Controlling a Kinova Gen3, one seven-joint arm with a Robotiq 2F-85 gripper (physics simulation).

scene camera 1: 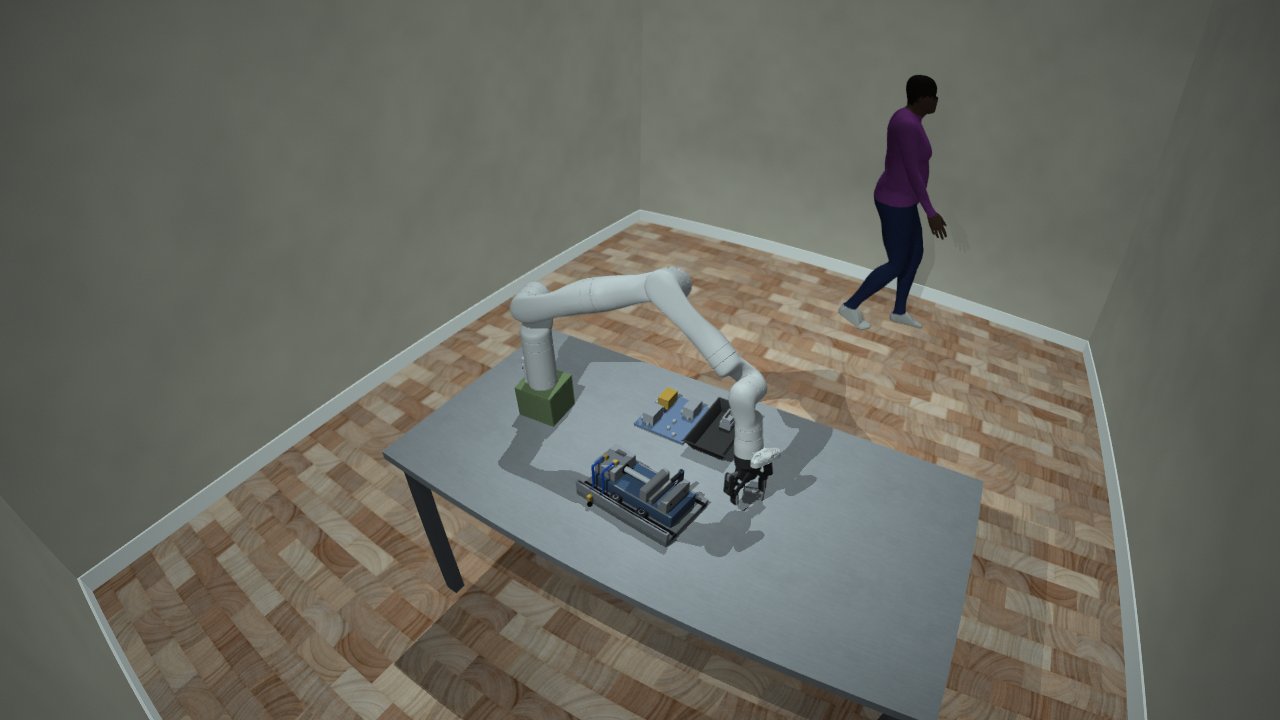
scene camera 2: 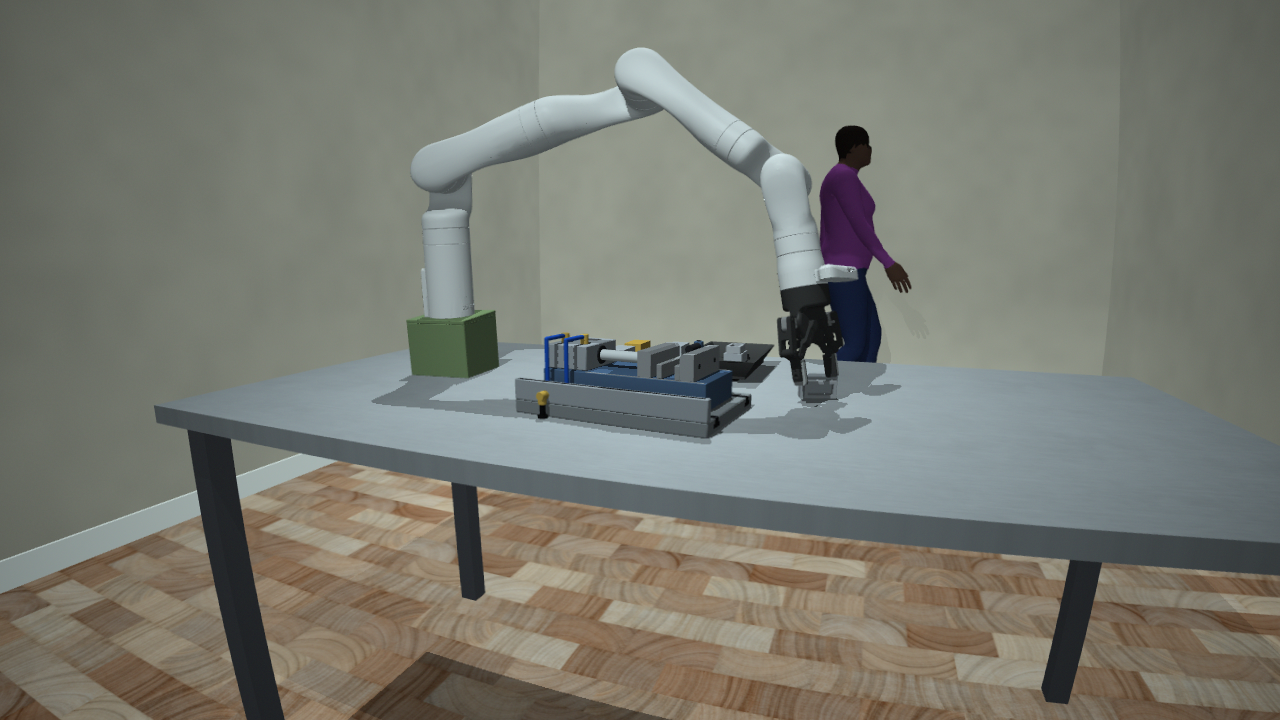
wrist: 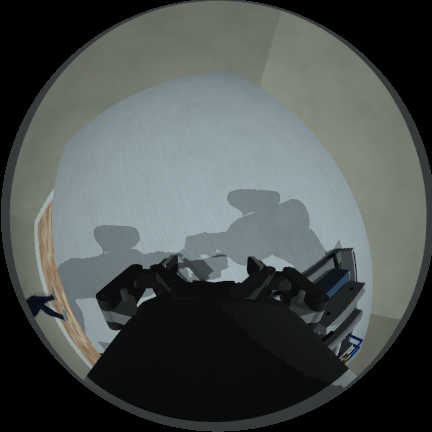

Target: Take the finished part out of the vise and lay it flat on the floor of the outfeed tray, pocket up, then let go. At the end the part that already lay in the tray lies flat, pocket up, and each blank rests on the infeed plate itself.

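Places are measured from the arm's base along level axes (x ahead, y left, z up), in centimetres.
Pixels of known places: gripper, fingertip midpoint: (scene camera 1: 748, 497) (scene camera 2: 817, 381) (wrist: 212, 263); arm's base, link origin: (scene camera 1: 542, 381) (scene camera 2: 451, 314).
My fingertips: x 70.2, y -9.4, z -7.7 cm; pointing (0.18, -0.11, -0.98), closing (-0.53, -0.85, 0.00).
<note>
Ahead of a thing's pixels: the offset from my fingertips to its top centre. "spot": to the spot under its first point.
The grey finished part {dx +0.3, dy +4.7, dz +0.1 cm} (scene camera 1: 750, 498) (scene camera 2: 817, 391) (wrist: 202, 270) is on the table, outside the vise {dx -26.3, dy -10.2, dz +6.2 cm} (scene camera 1: 666, 512) (scene camera 2: 720, 386) (wrist: 335, 282). My gripper (scene camera 1: 748, 493) (scene camera 2: 815, 377) (wrist: 212, 263) is open and low over it, its fingertips on either side; contact is not clear. Which way its pocket faces is hard to tell. The dark outfeed tray {spot: dx -18.3, dy +19.4, dz -2.5 cm} (scene camera 1: 711, 440) holds another grey part {dx -16.5, dy +29.0, dz +1.0 cm} (scene camera 1: 725, 419) (scene camera 2: 735, 351), partly hidden by the arm in scene camera 1; its pose is too small to judge. Two grey blanks {dx -38.5, dy +21.0, dz +0.7 cm} (scene camera 1: 652, 417) {dx -28.8, dy +29.3, dz +0.7 cm} (scene camera 1: 691, 409) are at the blue infeed plate {dx -33.3, dy +25.2, dz -2.9 cm} (scene camera 1: 684, 428).
The vise's raised jaws {spot: dx -22.0, dy -11.6, dz +5.7 cm} (scene camera 1: 655, 484) (scene camera 2: 699, 363) and blue hoses (scene camera 1: 597, 473) (scene camera 2: 564, 358) stand left of the gripper. A yellow block {dx -37.7, dy +30.1, dz +0.7 cm} (scene camera 1: 667, 396) is at the plate's far edge. The green robot base (scene camera 1: 544, 401) (scene camera 2: 452, 345) stands farther left. A person (scene camera 1: 905, 188) (scene camera 2: 847, 214) is behind the table.
</note>
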